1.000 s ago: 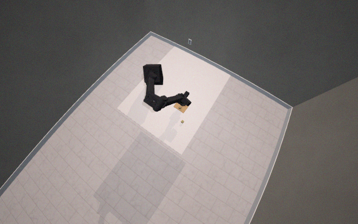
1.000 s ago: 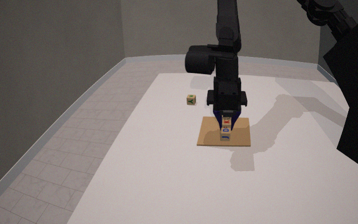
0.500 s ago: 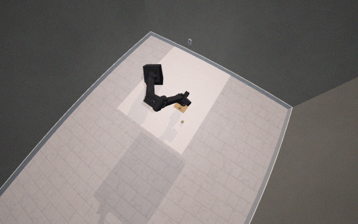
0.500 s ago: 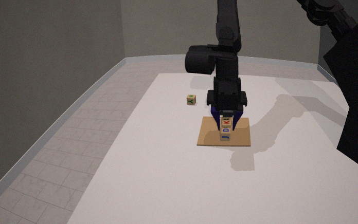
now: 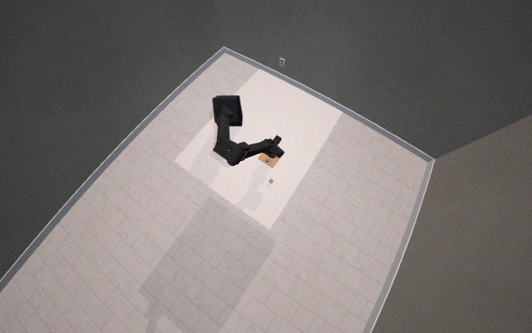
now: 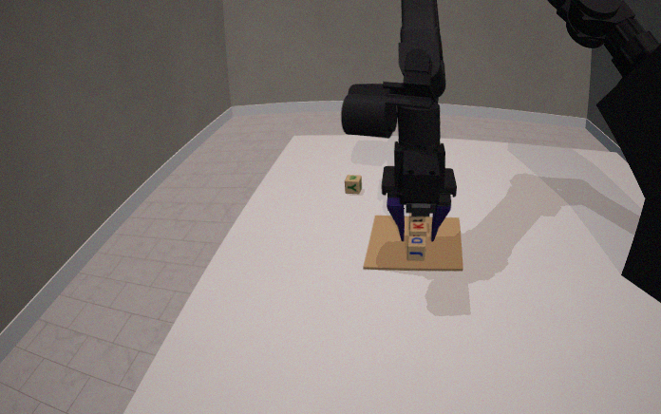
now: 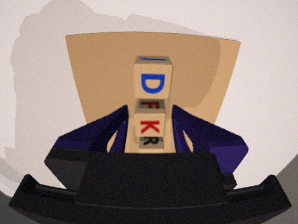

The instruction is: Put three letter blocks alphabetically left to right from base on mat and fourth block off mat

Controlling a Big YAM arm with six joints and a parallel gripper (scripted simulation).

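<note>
My gripper is now 1 cm above the mat. Also, from my hand: letter block (4 cm to the right, 1 cm behind).
</note>
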